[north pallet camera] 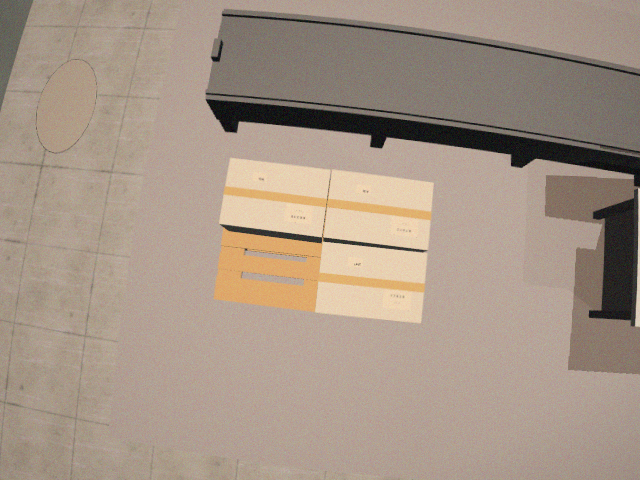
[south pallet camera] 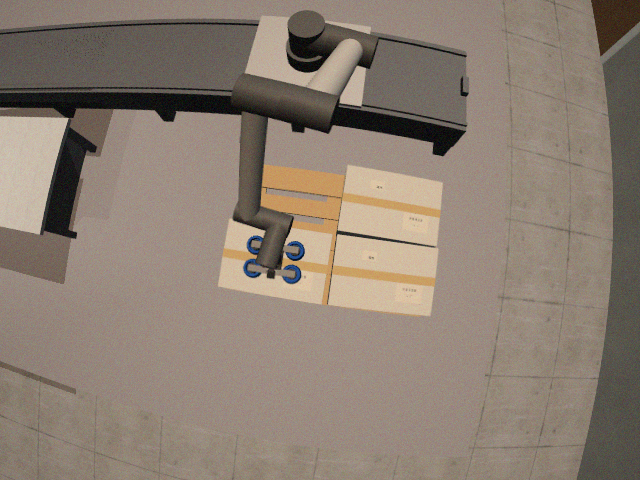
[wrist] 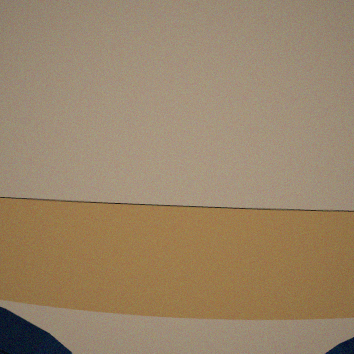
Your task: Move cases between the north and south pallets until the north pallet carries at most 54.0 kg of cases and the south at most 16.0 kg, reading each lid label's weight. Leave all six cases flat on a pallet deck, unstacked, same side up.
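Observation:
Three cream cases lie flat on the north pallet, whose front-left deck is bare. Three more, at front left, back right and front right, lie flat on the south pallet, whose back-left deck is bare. The weights on the lid labels are too small to read. My vacuum head is low over the front-left south case, its blue cups at the lid. That lid and its tape fill the wrist view, very near. Whether suction holds does not show.
The floor rail runs behind both pallets, with my carriage on it behind the south pallet. A white-topped table with dark legs stands between the pallets. A round disc marks the floor left of the north pallet.

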